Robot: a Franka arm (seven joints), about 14 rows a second.
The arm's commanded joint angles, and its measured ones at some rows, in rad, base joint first. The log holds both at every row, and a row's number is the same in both.
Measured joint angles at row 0:
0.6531 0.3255 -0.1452 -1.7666 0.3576 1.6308 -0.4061
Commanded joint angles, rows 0 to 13:
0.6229 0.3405 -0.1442 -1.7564 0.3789 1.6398 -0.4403
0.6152 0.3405 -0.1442 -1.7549 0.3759 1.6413 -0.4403
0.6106 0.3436 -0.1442 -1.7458 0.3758 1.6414 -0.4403
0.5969 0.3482 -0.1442 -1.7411 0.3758 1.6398 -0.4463
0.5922 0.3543 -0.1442 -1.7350 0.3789 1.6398 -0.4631
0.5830 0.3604 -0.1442 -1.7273 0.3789 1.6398 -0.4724
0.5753 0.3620 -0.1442 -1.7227 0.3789 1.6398 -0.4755
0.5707 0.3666 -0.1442 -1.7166 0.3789 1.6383 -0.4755
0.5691 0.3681 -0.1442 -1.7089 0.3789 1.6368 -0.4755
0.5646 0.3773 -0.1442 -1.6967 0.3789 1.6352 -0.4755
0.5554 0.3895 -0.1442 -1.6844 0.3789 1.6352 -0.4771
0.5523 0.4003 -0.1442 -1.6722 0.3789 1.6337 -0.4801
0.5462 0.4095 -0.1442 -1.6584 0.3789 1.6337 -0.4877
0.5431 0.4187 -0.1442 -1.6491 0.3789 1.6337 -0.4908
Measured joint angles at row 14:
0.5580 0.3705 -0.1466 -1.7042 0.3576 1.6438 -0.4574
